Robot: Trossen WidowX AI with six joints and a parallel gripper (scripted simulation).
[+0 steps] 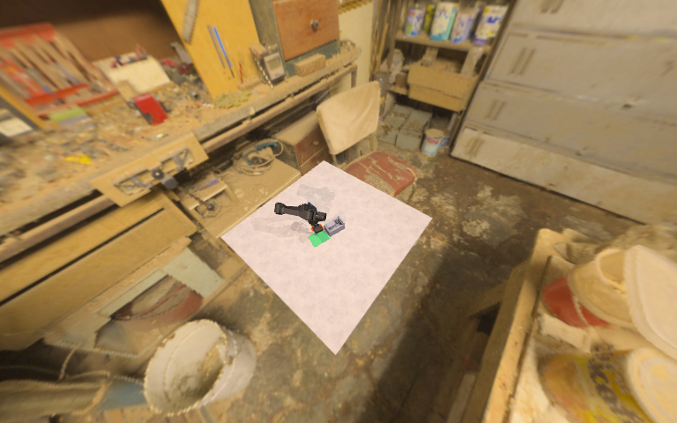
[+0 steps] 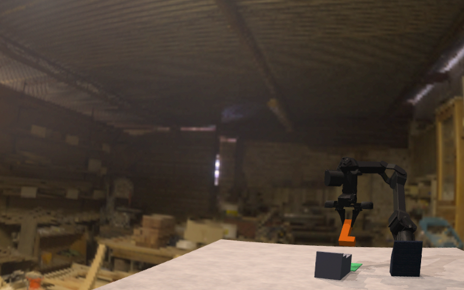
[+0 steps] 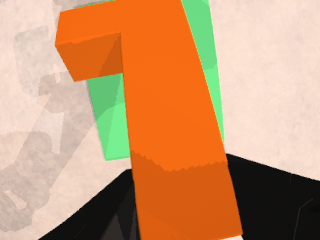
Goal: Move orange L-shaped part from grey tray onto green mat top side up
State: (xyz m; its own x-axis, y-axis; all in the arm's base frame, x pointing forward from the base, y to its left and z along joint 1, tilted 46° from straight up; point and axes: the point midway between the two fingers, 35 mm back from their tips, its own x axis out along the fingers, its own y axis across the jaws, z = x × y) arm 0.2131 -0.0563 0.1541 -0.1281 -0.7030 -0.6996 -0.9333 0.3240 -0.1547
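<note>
My gripper tip is 17 cm above the green mat and 2 cm to the right of it. The rest, counted from my gripper tip: orange L-shaped part (4 cm to the left, 3 cm below).
</note>
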